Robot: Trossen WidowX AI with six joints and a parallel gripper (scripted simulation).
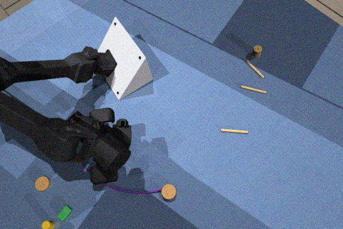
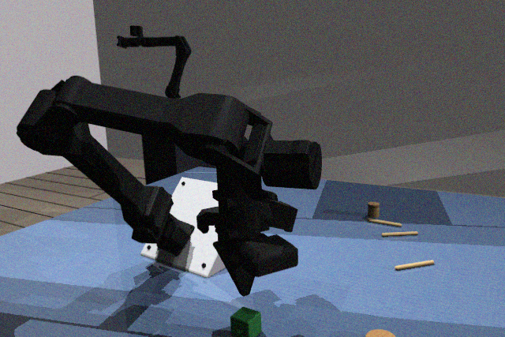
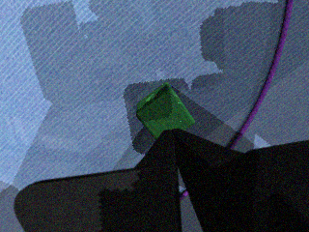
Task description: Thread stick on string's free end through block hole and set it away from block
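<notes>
Now: gripper tip 100 mm to the left of the thin wooden stick, 60 mm past it and 60 mm above it. Also, from my gripper tip: yellow cylinder 240 mm to the right, 70 mm ahead, 40 mm below; then round wooden button 160 mm ahead, 80 mm to the left, 50 mm below; then small wooden cylinder 540 mm to the left, 70 mm behind, 40 mm below.
</notes>
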